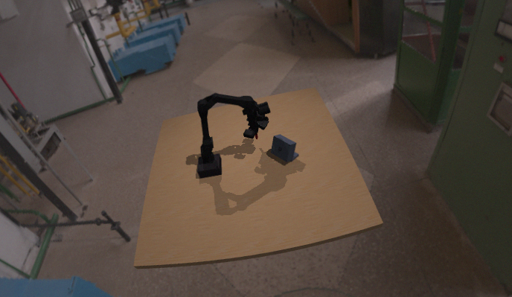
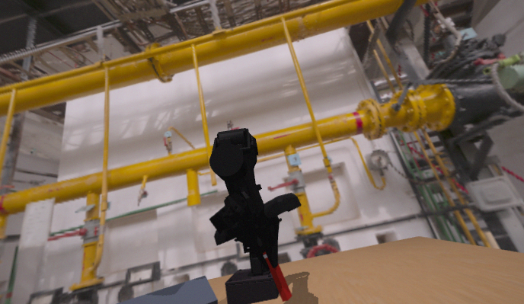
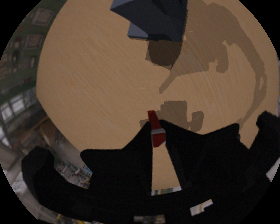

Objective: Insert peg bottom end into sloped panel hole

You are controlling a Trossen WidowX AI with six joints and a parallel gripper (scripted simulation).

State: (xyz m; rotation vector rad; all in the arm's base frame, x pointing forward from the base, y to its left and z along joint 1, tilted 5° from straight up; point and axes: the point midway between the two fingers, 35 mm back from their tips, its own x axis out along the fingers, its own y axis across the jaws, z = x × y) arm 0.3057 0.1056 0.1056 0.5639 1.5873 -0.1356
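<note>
The grey-blue sloped panel is 150 mm ahead of my gripper tip, 120 mm to the right of it and 40 mm below it. Round my gripper tip: red peg (10 mm above).
</note>
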